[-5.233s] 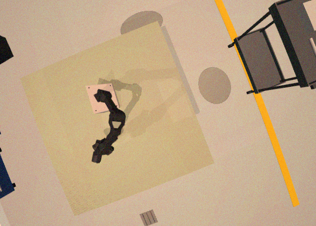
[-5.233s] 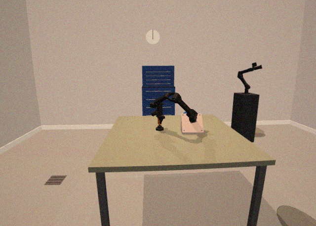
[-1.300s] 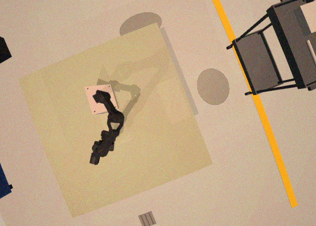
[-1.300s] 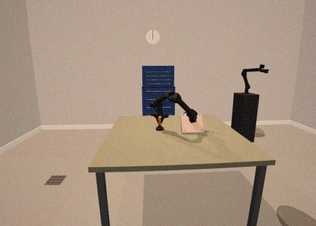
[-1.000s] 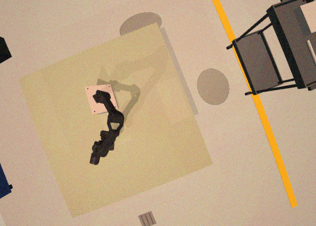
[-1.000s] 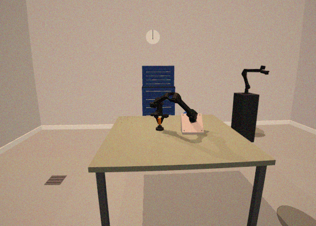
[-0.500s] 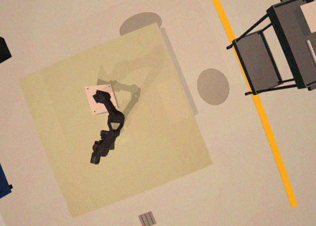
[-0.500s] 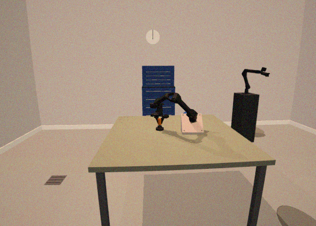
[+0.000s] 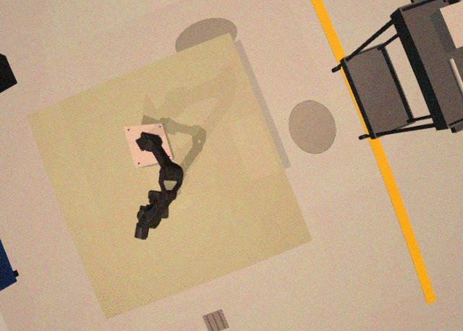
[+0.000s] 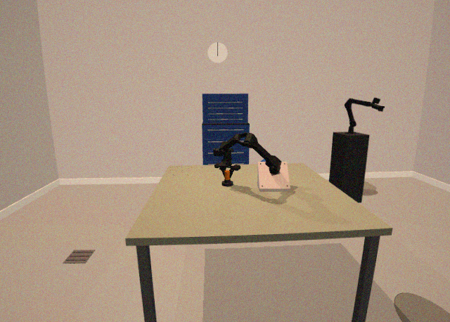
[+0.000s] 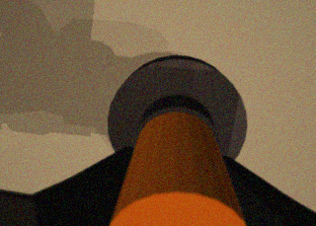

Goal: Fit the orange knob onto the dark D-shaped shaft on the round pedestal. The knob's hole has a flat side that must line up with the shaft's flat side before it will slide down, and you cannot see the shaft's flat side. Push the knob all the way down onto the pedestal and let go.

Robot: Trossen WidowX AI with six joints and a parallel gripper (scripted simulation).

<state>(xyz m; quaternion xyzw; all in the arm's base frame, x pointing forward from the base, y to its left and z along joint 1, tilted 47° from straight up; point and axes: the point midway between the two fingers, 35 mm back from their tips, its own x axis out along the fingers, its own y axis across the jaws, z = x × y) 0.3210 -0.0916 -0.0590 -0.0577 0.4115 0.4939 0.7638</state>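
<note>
My gripper tip is now 20 mm below the orange knob. From my gripper tip the other things lie so: round dark pedestal 20 mm below.
</note>
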